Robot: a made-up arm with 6 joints. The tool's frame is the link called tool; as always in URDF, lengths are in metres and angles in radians. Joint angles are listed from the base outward. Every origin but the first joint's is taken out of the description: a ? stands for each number. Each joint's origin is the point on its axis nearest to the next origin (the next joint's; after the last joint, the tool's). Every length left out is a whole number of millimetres.
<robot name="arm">
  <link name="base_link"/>
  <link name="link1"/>
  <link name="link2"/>
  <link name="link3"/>
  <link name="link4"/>
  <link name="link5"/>
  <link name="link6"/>
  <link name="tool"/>
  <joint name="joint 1" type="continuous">
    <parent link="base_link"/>
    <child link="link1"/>
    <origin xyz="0 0 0.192"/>
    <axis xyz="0 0 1"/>
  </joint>
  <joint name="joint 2" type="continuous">
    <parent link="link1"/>
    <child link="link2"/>
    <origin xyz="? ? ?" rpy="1.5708 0 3.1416"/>
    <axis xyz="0 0 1"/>
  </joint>
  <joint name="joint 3" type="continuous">
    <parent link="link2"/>
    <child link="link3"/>
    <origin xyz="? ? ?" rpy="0 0 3.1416"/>
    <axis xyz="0 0 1"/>
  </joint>
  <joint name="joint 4" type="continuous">
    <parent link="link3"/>
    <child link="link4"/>
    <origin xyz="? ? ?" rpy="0.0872 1.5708 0"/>
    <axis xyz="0 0 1"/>
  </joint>
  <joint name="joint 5" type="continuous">
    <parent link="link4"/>
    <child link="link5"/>
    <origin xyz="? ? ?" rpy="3.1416 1.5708 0"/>
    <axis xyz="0 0 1"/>
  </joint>
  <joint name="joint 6" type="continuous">
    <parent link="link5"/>
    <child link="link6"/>
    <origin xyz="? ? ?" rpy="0 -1.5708 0"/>
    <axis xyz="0 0 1"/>
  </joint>
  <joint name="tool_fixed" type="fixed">
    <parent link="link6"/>
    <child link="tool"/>
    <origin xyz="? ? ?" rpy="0 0 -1.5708"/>
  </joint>
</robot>
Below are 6 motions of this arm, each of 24 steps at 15 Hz.
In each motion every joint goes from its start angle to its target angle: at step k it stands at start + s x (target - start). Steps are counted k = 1, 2, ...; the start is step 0. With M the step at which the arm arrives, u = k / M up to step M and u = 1 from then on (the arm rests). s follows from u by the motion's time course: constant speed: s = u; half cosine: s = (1 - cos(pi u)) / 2; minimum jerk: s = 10 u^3 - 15 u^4 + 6 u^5.
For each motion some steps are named. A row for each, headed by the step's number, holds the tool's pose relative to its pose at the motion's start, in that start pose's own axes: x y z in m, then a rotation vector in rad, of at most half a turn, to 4 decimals.
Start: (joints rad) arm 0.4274 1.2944 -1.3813 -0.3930 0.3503 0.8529
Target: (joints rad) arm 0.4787 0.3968 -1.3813 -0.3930 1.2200 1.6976
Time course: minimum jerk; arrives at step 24
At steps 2, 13, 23, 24:
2: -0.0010 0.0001 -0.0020 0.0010 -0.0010 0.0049
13: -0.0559 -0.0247 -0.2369 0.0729 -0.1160 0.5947
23: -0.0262 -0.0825 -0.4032 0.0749 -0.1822 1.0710
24: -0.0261 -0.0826 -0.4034 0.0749 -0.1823 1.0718

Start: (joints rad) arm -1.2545 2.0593 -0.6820 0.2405 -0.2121 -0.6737
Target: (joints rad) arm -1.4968 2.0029 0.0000 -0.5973 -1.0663 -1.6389
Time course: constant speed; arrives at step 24
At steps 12, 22, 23, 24:
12: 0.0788 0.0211 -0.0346 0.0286 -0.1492 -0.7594
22: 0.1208 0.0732 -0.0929 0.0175 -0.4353 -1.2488
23: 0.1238 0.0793 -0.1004 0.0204 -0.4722 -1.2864
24: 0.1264 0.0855 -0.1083 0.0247 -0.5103 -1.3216

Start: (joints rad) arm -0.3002 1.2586 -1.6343 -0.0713 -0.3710 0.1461
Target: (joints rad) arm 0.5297 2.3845 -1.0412 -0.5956 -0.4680 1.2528
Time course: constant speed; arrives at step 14
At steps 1, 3, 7, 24:
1: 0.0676 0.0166 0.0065 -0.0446 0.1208 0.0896
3: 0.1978 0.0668 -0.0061 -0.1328 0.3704 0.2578
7: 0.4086 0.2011 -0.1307 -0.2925 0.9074 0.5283
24: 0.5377 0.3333 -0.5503 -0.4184 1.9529 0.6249

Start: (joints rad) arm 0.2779 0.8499 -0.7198 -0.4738 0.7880 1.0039
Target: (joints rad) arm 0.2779 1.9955 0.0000 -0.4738 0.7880 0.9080
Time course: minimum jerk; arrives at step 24
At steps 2, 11, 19, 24:
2: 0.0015 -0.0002 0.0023 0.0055 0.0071 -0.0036
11: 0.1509 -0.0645 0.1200 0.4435 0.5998 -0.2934
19: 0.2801 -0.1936 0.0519 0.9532 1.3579 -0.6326
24: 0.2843 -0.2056 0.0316 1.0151 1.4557 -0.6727

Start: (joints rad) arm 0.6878 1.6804 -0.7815 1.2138 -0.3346 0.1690
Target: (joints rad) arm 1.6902 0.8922 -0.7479 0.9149 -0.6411 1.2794
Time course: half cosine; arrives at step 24
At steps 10, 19, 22, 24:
10: 0.0731 0.0870 -0.1388 -0.4237 0.2158 0.2300
19: 0.0850 0.1089 -0.3643 -0.8014 0.8695 0.7260
22: 0.0736 0.1042 -0.3959 -0.8219 1.0073 0.8201
24: 0.0709 0.1030 -0.4017 -0.8242 1.0352 0.8390

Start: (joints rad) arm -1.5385 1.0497 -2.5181 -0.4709 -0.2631 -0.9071
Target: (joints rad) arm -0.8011 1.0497 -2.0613 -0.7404 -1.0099 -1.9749
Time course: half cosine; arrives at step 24
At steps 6, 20, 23, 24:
6: 0.0113 0.0129 -0.0056 0.0369 -0.0400 -0.0801
20: 0.0050 0.0716 -0.0587 0.4155 -0.1156 -0.4237
23: 0.0010 0.0735 -0.0646 0.4559 -0.1033 -0.4432
24: 0.0007 0.0736 -0.0650 0.4587 -0.1024 -0.4445

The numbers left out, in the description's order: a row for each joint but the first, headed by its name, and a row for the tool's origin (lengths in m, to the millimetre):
joint 2: 0 0 0
joint 3: 0.321 0.044 0
joint 4: 0.297 -0.052 0
joint 5: 0 0 0
joint 6: -0.13 0 0
tool: 0 0 0

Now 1 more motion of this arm.
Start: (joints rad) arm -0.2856 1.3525 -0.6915 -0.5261 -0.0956 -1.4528
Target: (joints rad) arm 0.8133 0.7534 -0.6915 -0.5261 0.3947 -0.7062
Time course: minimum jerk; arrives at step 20
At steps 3, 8, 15, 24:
3: -0.0079 -0.0060 -0.0041 0.0112 -0.0162 0.0054
8: -0.0870 -0.0566 -0.0650 0.1177 -0.2092 0.0785
15: -0.1706 -0.0786 -0.2281 0.2029 -0.6750 0.2826
24: -0.1726 -0.0741 -0.2559 0.1935 -0.7673 0.3235

